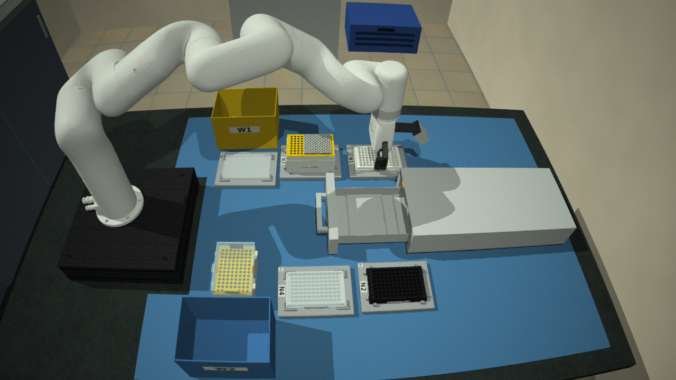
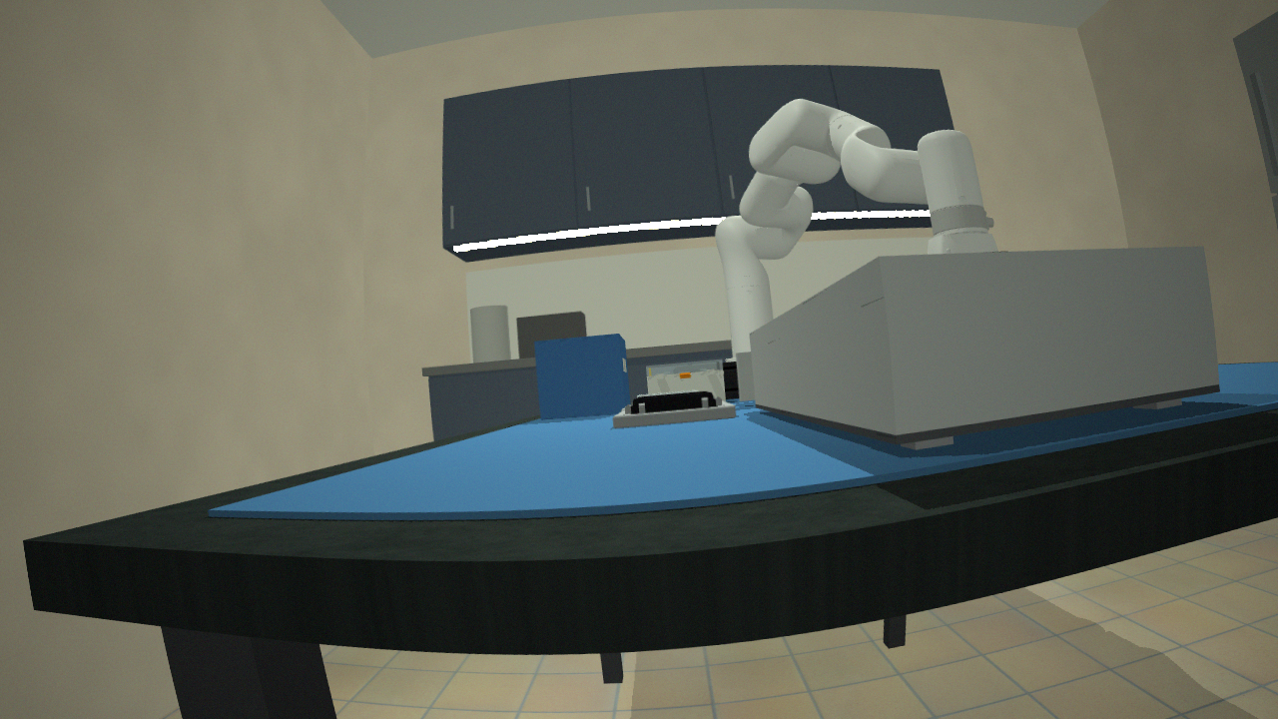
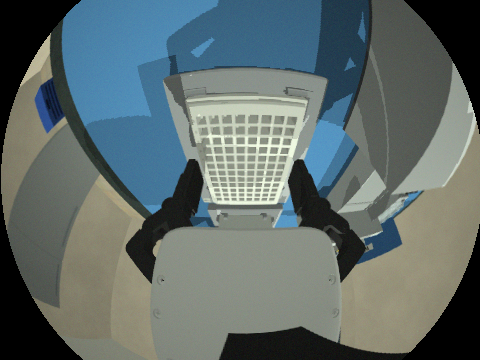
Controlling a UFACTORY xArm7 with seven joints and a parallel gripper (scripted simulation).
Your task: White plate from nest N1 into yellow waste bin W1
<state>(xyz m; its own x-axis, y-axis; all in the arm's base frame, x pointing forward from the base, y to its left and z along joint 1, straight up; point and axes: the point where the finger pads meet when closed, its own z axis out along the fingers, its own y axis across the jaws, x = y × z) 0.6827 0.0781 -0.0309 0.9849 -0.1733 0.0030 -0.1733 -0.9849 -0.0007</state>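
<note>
Right now the white plate is 20 mm below my hand. Also, from my hand: work nest N1: 30 mm below; then yellow tip rack: 190 mm behind, 30 mm to the left, 20 mm above; then drawer: 40 mm behind, 190 mm to the right, 10 mm below.
</note>
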